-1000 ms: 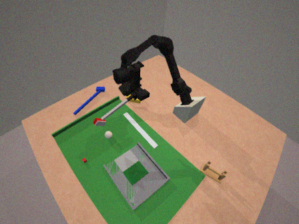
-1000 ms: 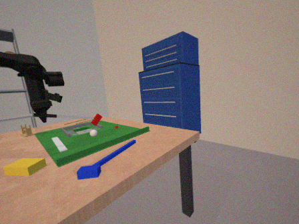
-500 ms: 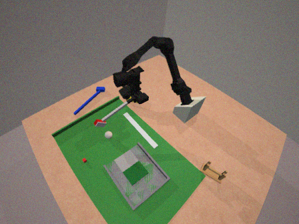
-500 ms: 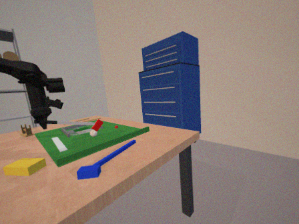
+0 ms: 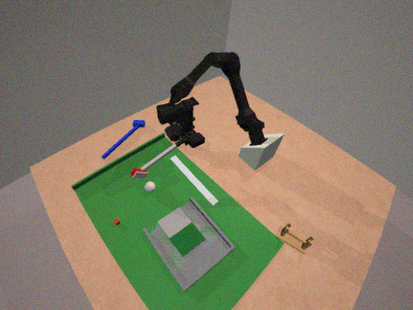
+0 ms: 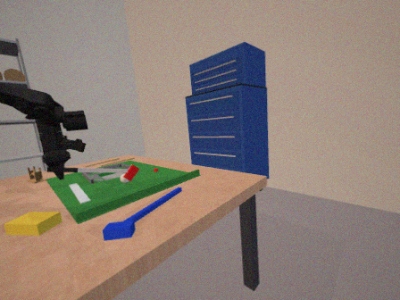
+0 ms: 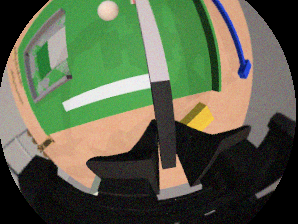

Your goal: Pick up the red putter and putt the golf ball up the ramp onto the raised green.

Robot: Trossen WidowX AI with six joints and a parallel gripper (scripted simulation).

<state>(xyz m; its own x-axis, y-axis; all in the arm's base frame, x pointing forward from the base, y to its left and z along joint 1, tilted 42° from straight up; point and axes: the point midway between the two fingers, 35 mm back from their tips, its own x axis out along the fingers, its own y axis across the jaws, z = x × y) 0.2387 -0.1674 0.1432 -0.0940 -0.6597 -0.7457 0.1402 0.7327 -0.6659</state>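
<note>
The white strip lies 6 cm ahead of my gripper tip, 11 cm to the left of it and 9 cm below it. The rest, counted from my gripper tip: white golf ball 22 cm ahead, 3 cm to the left, 7 cm below; red putter 12 cm ahead, 1 cm to the right; yellow block 9 cm behind, 10 cm to the right, 8 cm below.
</note>
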